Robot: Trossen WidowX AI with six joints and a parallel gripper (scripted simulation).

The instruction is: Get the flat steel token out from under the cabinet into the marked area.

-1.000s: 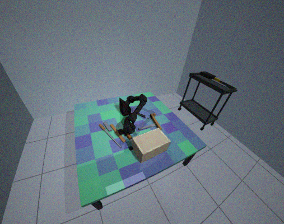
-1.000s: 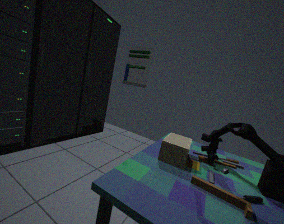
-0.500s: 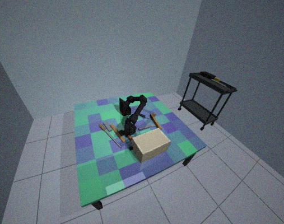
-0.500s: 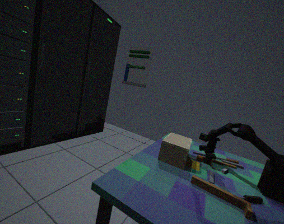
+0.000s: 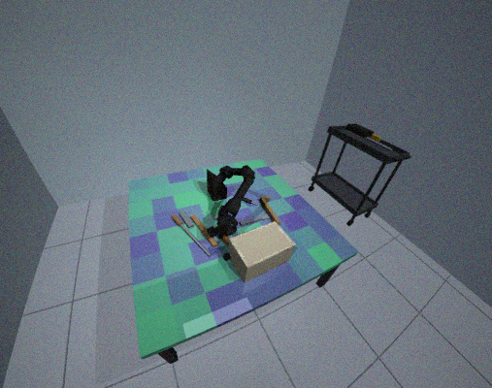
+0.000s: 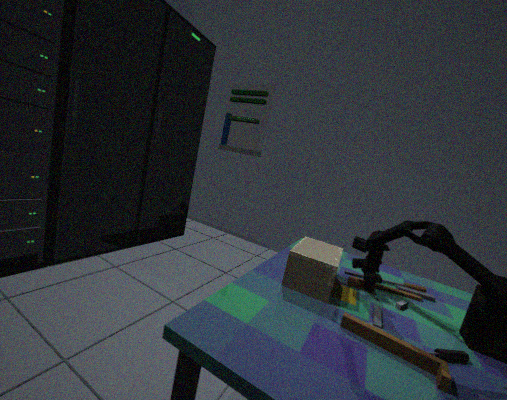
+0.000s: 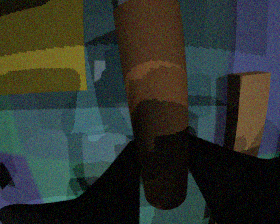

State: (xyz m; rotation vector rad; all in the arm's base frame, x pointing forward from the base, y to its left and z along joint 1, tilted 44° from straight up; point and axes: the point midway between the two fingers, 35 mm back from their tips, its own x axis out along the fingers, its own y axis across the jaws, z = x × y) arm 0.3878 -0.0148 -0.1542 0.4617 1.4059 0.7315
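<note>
The short grey piece is 150 mm behind my gripper tip and 40 mm to the left of it. Also, from my gripper tip: yellow marked patch (80 mm ahead, 130 mm to the left, 10 mm below); flat grey bar (220 mm behind, 170 mm to the right); wooden stick (90 mm behind, 100 mm to the right).
</note>
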